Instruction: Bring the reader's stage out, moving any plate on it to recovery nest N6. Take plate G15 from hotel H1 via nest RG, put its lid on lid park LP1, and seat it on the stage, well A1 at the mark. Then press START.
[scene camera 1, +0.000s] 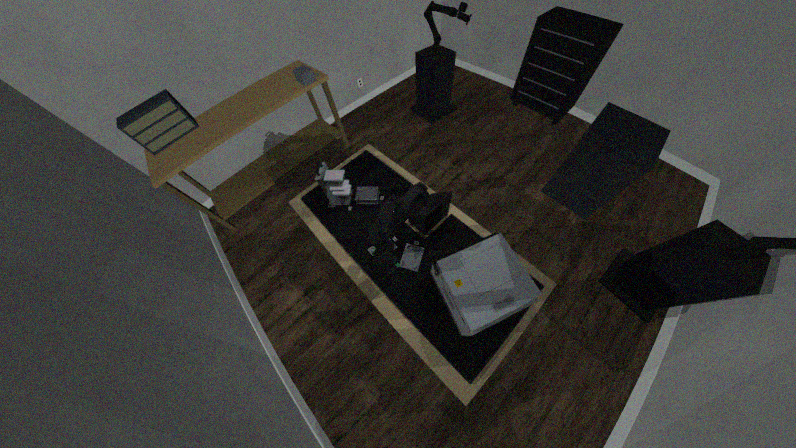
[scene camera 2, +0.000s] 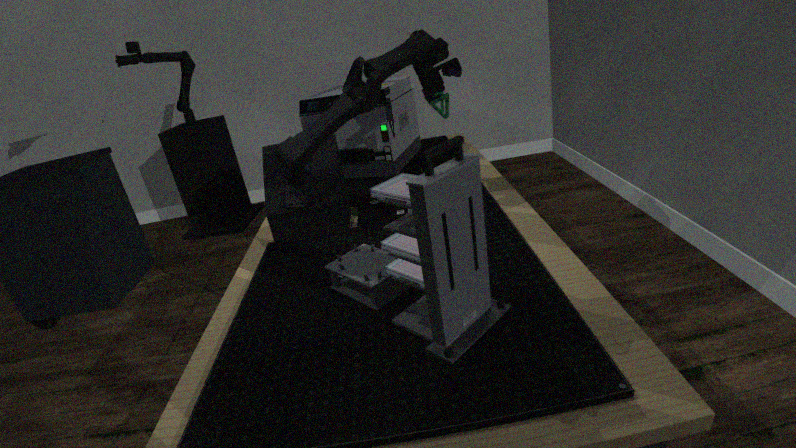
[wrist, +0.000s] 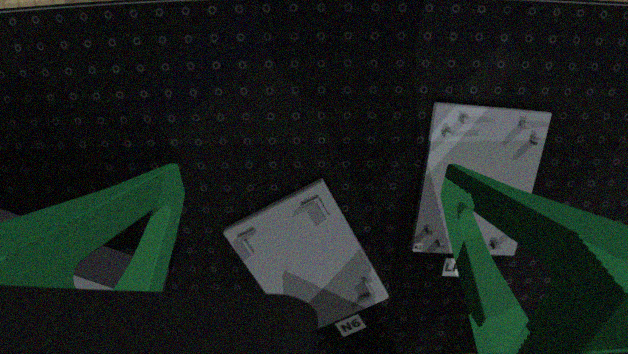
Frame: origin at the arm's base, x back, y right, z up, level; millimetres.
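Seen in the pictures: gripper, fingertip midpoint: (scene camera 2: 444, 115) (wrist: 312, 178); arm's base at its link origin: (scene camera 1: 428, 202) (scene camera 2: 298, 177).
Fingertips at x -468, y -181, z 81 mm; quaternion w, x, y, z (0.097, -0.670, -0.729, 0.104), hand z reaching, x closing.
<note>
Offsets run from my fingertips to a thing's middle. "*": to the spot under its first point. Level surfaces: height alone.
My gripper (scene camera 2: 441, 104) (wrist: 312, 178) is open and empty, raised above the mat. In the wrist view, nest N6 {dx +183, dy +12, dz -230 mm} (wrist: 305, 245) lies between and below the green fingers with no plate on it. Lid park LP1 {dx +73, dy +182, dz -229 mm} (wrist: 490, 125) is bare at the right, partly covered by the right finger, which also hides part of its label. The hotel {dx +71, dy +732, dz -66 mm} (scene camera 1: 334, 186) (scene camera 2: 453, 250) holds several pale plates; their names are unreadable. A raised nest {dx +231, dy +585, dz -201 mm} (scene camera 1: 367, 194) (scene camera 2: 362, 266) stands beside it, its label unreadable. The reader {dx +322, dy -370, dz -72 mm} (scene camera 1: 484, 283) (scene camera 2: 403, 114) shows a green light {* dx +220, dy -147, dz -43 mm} (scene camera 2: 383, 128). Its stage and START button cannot be made out.
The black mat {dz -239 mm} (scene camera 1: 389, 297) (scene camera 2: 311, 384) has a wooden table border (scene camera 1: 389, 311) (scene camera 2: 562, 278). The arm's dark base block (scene camera 1: 431, 211) stands at the table's long edge. A second arm (scene camera 1: 431, 25) (scene camera 2: 186, 83) stands on a pedestal off the table.
</note>
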